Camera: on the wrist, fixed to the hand. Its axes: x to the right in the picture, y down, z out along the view.
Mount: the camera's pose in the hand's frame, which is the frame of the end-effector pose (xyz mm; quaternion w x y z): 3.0 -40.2 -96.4 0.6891 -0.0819 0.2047 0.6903
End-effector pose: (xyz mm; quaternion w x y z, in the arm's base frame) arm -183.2 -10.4 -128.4 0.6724 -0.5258 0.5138 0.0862
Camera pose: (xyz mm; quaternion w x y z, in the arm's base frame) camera -213.3 -105.8 -98.1 0.2556 -0.0804 0.8476 0.4580
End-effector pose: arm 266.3 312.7 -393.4 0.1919 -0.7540 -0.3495 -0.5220
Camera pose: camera 174.7 278.0 -356.9 0.5024 -0.6697 0.3617 -0.4102
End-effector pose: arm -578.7 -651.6 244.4 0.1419 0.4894 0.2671 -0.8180
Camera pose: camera -530.1 -563.2 217.3 0.6478 0.6774 -0.0577 -0.3437
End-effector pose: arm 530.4 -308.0 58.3 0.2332 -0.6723 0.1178 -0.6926
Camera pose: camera 428.7 -289.2 73.5 0.5596 -0.2593 0.6497 -0.4443
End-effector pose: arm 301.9 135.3 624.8 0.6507 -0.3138 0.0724 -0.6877
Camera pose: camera 217.2 108.5 569.8 0.8826 -0.0788 0.4560 -0.0830
